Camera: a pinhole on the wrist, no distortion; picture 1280 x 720 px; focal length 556.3 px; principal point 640.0 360.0 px. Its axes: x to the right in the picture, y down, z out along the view. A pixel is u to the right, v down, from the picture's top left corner.
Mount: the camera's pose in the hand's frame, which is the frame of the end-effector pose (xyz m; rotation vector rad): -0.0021 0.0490 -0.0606 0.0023 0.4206 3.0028
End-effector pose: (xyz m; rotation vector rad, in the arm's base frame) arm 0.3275 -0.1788 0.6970 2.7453 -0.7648 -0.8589
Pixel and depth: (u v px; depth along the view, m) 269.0 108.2 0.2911
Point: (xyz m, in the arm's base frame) 0.2702 -0.4882 0.5121
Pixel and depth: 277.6 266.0 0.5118
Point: 0.2365 -0.5620 0.2600
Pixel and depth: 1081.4 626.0 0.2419
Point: 0.0603 -0.0972 0.6375
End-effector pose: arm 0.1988 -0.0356 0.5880 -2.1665 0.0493 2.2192
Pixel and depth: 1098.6 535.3 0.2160
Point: 0.0369 -0.0908 0.7744
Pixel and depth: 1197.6 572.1 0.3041
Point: -0.0555 -0.0789 0.9064
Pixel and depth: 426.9 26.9 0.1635
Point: 0.1174 -0.2119 0.5154
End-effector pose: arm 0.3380 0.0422 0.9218 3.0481 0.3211 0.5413
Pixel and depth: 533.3 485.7 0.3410
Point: 0.5049 -0.0035 0.6744
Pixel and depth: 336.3 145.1 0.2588
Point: 0.5742 -0.1206 0.8336
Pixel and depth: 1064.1 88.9 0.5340
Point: 0.2238 -0.5091 0.4753
